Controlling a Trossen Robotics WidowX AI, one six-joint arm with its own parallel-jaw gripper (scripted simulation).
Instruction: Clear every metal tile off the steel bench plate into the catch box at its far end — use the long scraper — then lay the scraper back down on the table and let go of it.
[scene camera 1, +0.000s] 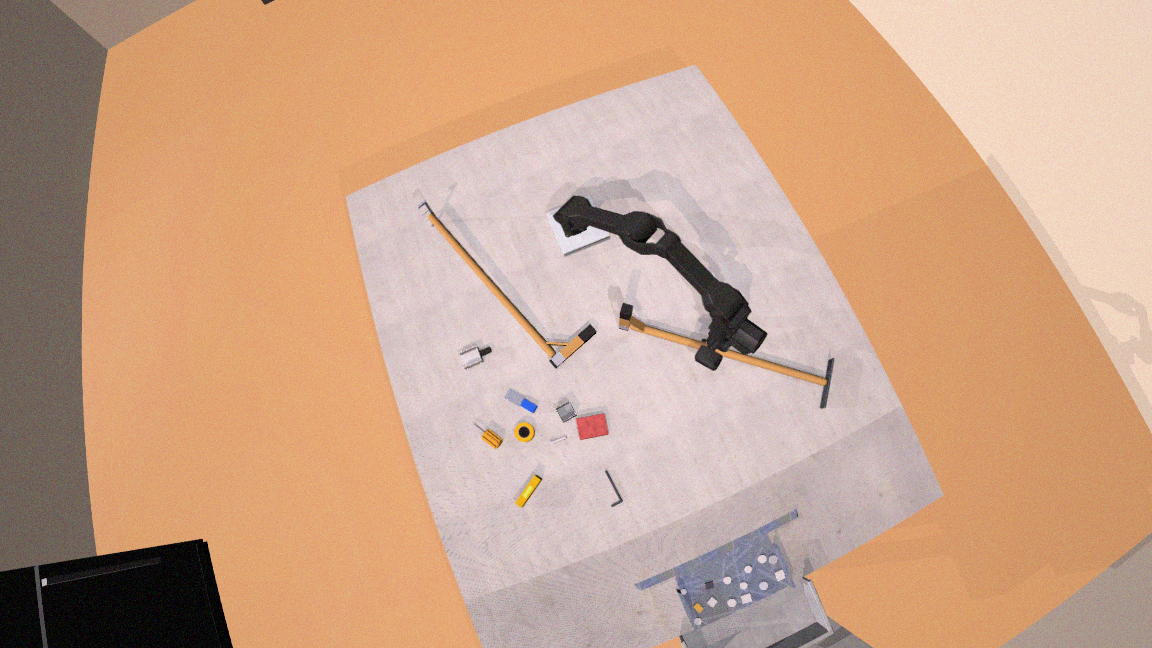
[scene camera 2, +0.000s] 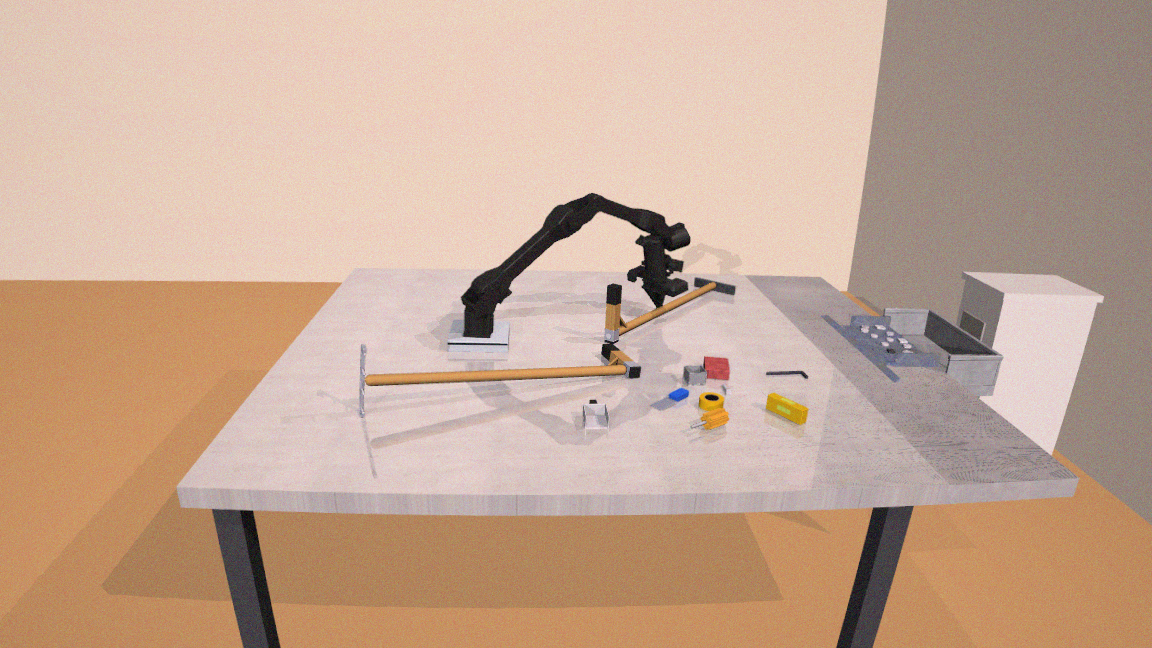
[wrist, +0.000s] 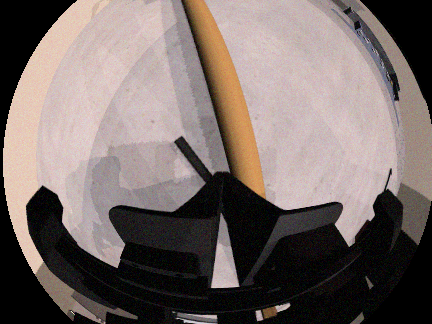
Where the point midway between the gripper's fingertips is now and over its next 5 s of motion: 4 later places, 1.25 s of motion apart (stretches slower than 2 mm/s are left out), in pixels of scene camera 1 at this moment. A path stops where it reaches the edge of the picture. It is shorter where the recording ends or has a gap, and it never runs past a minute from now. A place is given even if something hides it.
My gripper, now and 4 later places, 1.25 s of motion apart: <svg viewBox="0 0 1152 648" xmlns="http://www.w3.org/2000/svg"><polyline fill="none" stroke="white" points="721,345 719,354 729,331 721,341 718,352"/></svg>
